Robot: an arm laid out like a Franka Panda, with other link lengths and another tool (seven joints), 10 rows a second.
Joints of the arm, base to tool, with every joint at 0 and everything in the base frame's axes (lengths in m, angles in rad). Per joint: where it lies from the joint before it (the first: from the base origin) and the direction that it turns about. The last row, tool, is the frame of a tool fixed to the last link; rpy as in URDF.
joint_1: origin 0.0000 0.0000 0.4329 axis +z
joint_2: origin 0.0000 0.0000 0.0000 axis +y
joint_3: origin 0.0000 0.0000 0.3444 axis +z
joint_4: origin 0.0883 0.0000 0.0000 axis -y
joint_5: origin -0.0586 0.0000 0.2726 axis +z
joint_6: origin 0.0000 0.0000 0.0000 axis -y
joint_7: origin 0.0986 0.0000 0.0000 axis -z
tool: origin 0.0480 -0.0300 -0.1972 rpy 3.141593 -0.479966 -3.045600
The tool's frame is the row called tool.
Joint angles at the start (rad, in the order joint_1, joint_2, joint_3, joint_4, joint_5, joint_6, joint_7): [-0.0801, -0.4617, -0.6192, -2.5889, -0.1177, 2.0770, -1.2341]
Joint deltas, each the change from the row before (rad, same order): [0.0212, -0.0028, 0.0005, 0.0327, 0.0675, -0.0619, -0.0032]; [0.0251, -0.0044, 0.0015, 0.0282, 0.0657, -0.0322, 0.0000]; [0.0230, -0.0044, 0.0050, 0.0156, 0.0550, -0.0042, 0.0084]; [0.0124, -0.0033, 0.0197, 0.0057, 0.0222, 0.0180, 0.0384]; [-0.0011, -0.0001, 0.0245, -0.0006, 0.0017, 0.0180, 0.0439]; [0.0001, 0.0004, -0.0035, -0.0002, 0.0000, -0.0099, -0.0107]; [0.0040, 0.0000, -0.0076, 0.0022, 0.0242, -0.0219, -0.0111]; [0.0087, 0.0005, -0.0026, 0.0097, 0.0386, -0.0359, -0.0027]
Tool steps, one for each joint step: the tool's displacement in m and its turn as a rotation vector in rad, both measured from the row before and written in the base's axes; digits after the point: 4 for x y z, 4 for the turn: [0.0051, 0.0106, 0.0088, 0.0648, -0.0030, -0.0094]; [0.0098, 0.0098, 0.0118, 0.0515, -0.0247, -0.0078]; [0.0109, 0.0086, 0.0103, 0.0352, -0.0303, -0.0113]; [0.0101, 0.0050, 0.0072, -0.0010, -0.0164, -0.0244]; [0.0060, 0.0023, 0.0028, -0.0150, 0.0002, -0.0271]; [-0.0020, 0.0010, -0.0014, 0.0058, 0.0050, 0.0103]; [-0.0017, 0.0042, -0.0003, 0.0324, 0.0038, 0.0027]; [0.0001, 0.0084, 0.0024, 0.0464, 0.0067, 0.0009]
